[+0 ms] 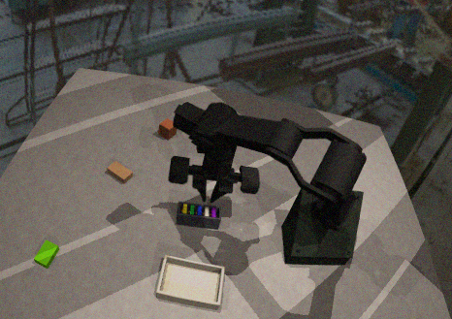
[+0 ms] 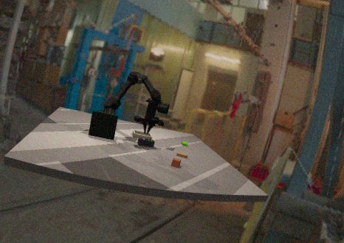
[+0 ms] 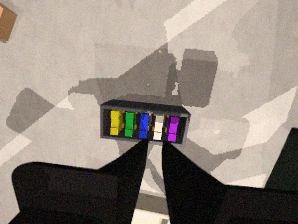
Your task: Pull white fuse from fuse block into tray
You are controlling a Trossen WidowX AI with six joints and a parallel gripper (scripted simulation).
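The white fuse is 50 mm below my gripper tip. Round my gripper tip: orange cube: 90 mm ahead, 320 mm to the right, 60 mm below; then beige tray: 40 mm ahead, 190 mm to the left, 70 mm below.
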